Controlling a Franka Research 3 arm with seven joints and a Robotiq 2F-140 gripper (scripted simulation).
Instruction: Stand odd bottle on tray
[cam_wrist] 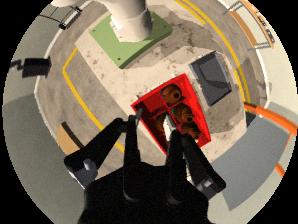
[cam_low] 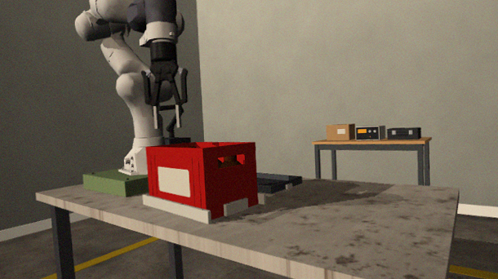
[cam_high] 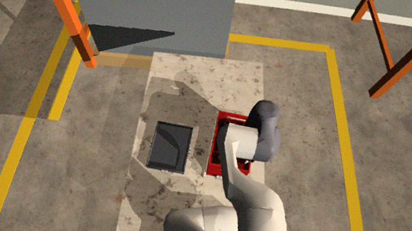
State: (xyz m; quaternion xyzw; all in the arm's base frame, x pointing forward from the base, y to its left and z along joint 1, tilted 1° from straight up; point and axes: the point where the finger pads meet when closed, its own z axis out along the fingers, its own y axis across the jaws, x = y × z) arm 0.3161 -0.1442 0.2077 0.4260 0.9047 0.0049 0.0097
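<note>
My gripper is now 170 mm above the brown bottle, 90 mm short of it and 10 mm to the left of it. Also, from my hand: dark tray: 330 mm to the left, 240 mm below, 80 mm ahead; red crate: 170 mm below, 90 mm ahead, 30 mm to the left.
</note>
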